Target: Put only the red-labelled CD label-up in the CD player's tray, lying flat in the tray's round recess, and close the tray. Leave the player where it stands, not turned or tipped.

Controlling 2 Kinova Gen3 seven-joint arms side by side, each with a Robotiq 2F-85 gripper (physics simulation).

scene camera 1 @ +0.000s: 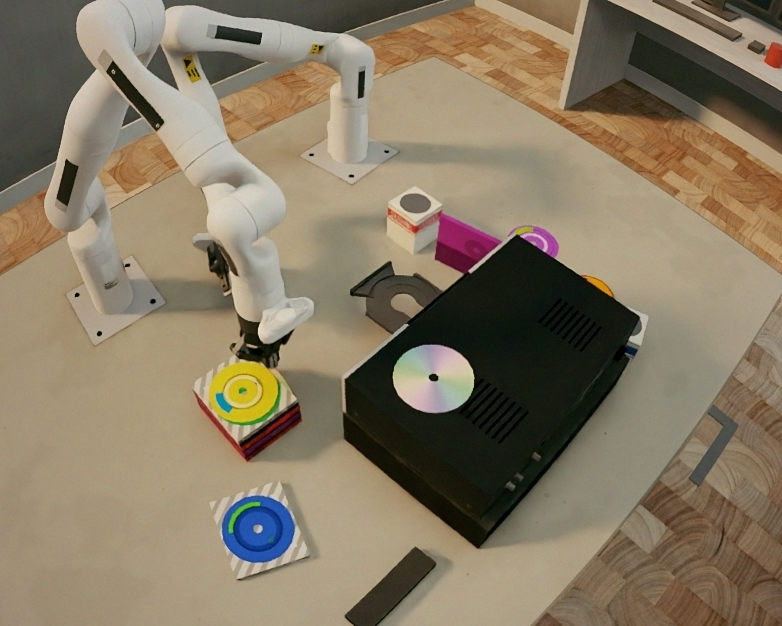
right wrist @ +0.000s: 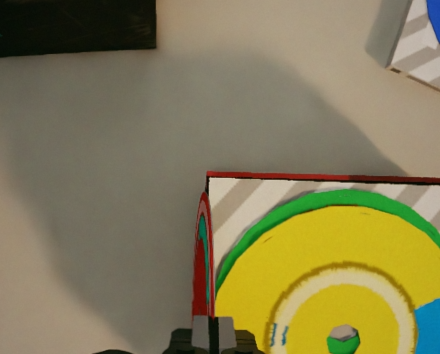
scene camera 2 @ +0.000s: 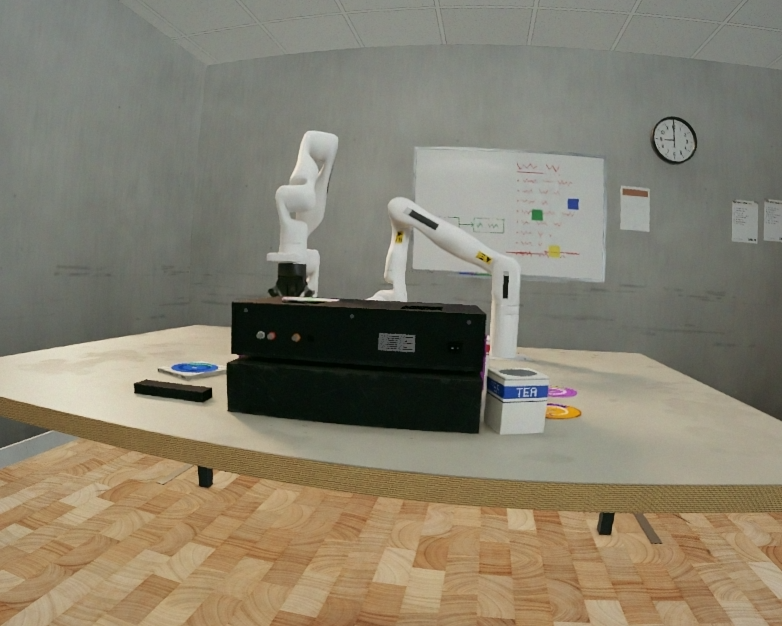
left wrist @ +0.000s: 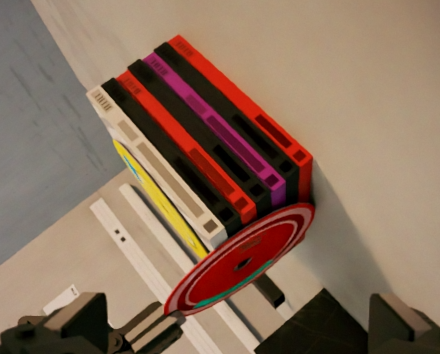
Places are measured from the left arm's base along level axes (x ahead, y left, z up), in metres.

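Pixels of known places: left gripper, between the fingertips: [left wrist: 237,323]; right gripper, between the fingertips: [scene camera 1: 271,364] [right wrist: 212,342] [left wrist: 179,309]; left arm's base, origin of its link: [scene camera 1: 348,153] [scene camera 2: 502,355]; right arm's base, origin of its link: [scene camera 1: 113,298].
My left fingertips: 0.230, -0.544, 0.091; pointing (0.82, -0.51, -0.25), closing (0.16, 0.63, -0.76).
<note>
For each thing: its middle in the pictures, then the offset to it from my left fingertips, as dx, dy, dz.
- red-labelled CD, middle of its body: [right wrist: 200,321] [left wrist: 242,264] [scene camera 1: 274,377] +0.142, -0.072, -0.031
- silver disc, middle of its body: [scene camera 1: 433,377] [scene camera 2: 310,299] +0.391, +0.027, +0.103
- blue CD, middle of its body: [scene camera 1: 257,528] [scene camera 2: 194,367] +0.298, -0.283, -0.080
- black bar, middle of its body: [scene camera 1: 391,590] [scene camera 2: 172,390] +0.524, -0.225, -0.081
- white box, middle of its body: [scene camera 1: 413,220] +0.075, +0.407, -0.043
- magenta case, middle of its body: [scene camera 1: 468,251] [scene camera 2: 476,357] +0.223, +0.394, -0.028
The red-labelled CD [left wrist: 220,267] [right wrist: 201,285] stands on edge against the side of the case stack [left wrist: 200,140] [scene camera 1: 277,430]. My right gripper [left wrist: 179,309] [right wrist: 213,325] [scene camera 1: 259,359] is shut on its rim, label facing away from the stack. In scene camera 1 this CD is hidden. My left gripper [left wrist: 237,323] [scene camera 1: 220,264] is open and apart from the CD. The black CD player [scene camera 1: 502,306] [scene camera 2: 352,339] stands level on a black base, and its grey tray [scene camera 1: 383,303] is out, with no disc in the recess.
Yellow [scene camera 1: 225,378] and green discs lie on the stack. A silver disc [scene camera 1: 417,365] lies on the player. A blue CD [scene camera 1: 280,528] on a case and a black bar [scene camera 1: 391,587] lie in front. A white box [scene camera 1: 414,225] and magenta case [scene camera 1: 466,244] stand behind the tray.
</note>
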